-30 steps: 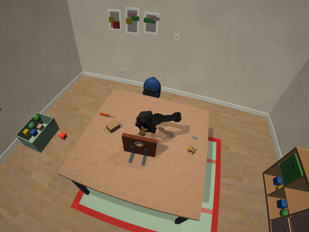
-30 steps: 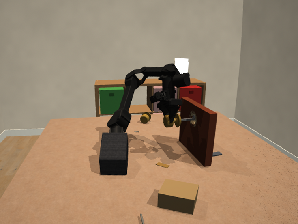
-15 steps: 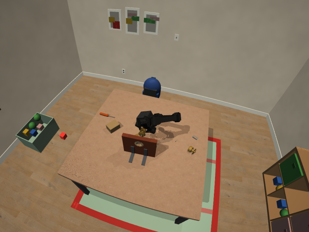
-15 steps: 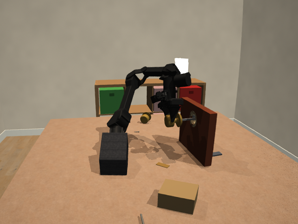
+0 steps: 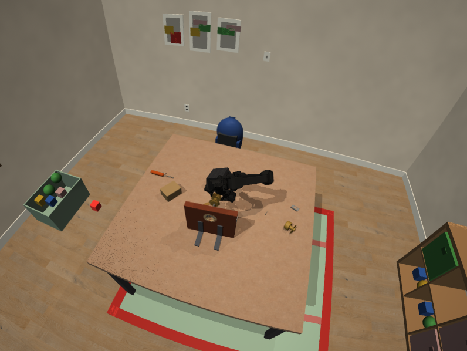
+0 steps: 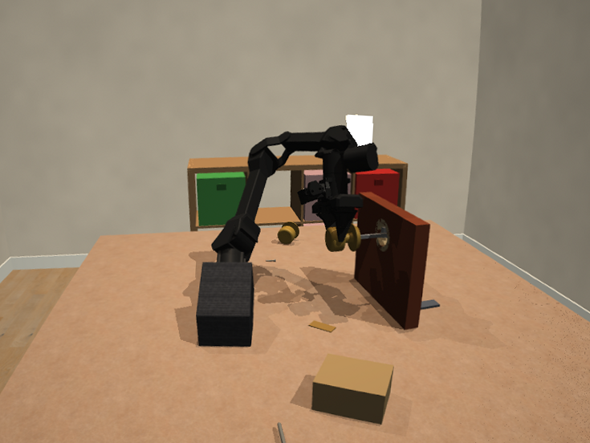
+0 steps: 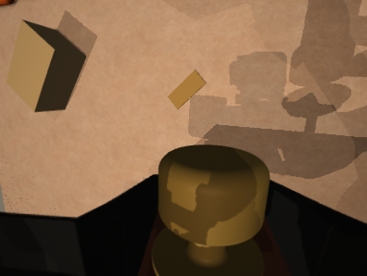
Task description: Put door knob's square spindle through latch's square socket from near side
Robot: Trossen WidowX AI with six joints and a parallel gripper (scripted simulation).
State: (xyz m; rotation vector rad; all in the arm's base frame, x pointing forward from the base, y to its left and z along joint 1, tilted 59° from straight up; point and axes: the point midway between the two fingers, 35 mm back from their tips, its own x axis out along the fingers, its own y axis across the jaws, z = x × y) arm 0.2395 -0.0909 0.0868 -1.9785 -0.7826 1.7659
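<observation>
The dark red wooden door panel lies 13 cm ahead of my hand, 5 cm below it and 2 cm to the left of it. Round my hand: screwdriver (52 cm to the right, 19 cm below, 14 cm behind); then tan box (37 cm to the right, 17 cm below, 2 cm behind); then flat plate (20 cm below, 10 cm to the right, 4 cm behind).
</observation>
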